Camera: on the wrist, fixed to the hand. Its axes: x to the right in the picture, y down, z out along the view.
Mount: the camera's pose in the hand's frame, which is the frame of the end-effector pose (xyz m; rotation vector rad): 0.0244 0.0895 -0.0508 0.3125 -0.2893 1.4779
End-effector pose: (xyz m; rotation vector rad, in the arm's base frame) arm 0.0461 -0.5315 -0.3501 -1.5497 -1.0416 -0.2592
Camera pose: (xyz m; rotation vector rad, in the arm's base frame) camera 0.1442 -0.5568 -0.3803 -1.6890 0.0730 1.1042
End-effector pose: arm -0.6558 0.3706 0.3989 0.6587 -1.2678 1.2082
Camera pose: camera -0.7241 0.4508 0.3888 0.0277 1.8024 -2.4937
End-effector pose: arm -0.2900 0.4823 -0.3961 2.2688 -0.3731 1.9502
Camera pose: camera -0.3591 0.4066 -0.3698 -1.3267 1.2234 -1.0251
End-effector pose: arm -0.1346 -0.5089 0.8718 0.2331 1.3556 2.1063
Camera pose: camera -0.2130 -0.5589 0.9222 -1.5024 -1.0360 -1.8838
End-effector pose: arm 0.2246 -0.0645 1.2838 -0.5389 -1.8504 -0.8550
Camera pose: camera 0.3064 -0.0448 1.3479 -1.5473 -1.2319 0.5116
